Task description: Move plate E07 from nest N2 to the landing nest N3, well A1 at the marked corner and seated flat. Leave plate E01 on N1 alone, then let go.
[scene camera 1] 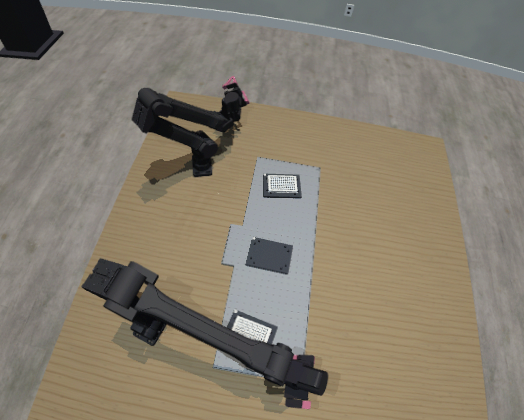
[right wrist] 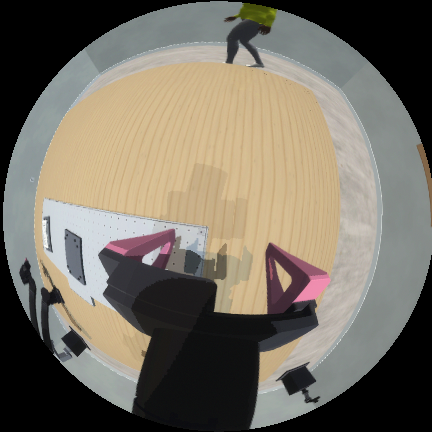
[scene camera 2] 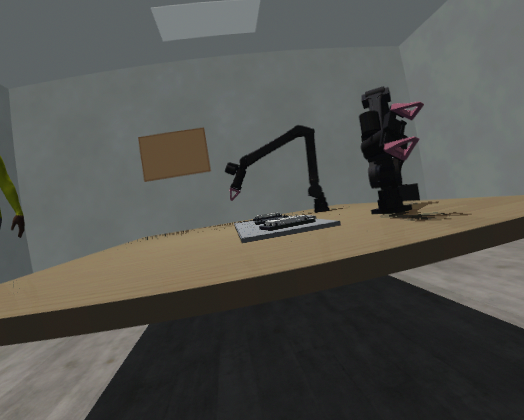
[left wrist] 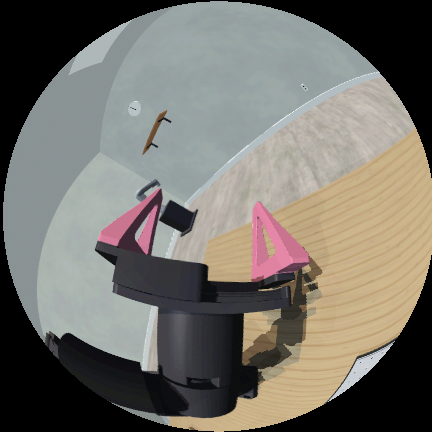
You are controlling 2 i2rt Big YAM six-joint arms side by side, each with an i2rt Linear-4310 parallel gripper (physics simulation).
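Observation:
Two white well plates sit on dark nests in scene camera 1: an upper plate [scene camera 1: 282, 184] and a lower plate [scene camera 1: 251, 330], partly covered by the right arm. Between them is a bare dark nest [scene camera 1: 269, 256] [right wrist: 75, 256] with a small pale mark at its upper-left corner. No plate or nest label is legible. The upper plate [right wrist: 46, 233] shows at the far left of the right wrist view. My left gripper [scene camera 1: 237, 89] [scene camera 2: 420, 121] [left wrist: 208, 197] is open and empty, raised away from the plates. My right gripper [scene camera 1: 301, 381] [scene camera 2: 234, 194] [right wrist: 220, 241] is open and empty above the board's lower-right end.
The nests stand on a grey perforated board [scene camera 1: 280, 292] [scene camera 2: 325, 224] [right wrist: 105, 220] on the wooden table [scene camera 1: 390, 260] [scene camera 2: 165, 270] [left wrist: 365, 250] [right wrist: 200, 125]. The right arm's forearm [scene camera 1: 200, 320] crosses over the board's lower end. A person [right wrist: 245, 35] stands beyond the table.

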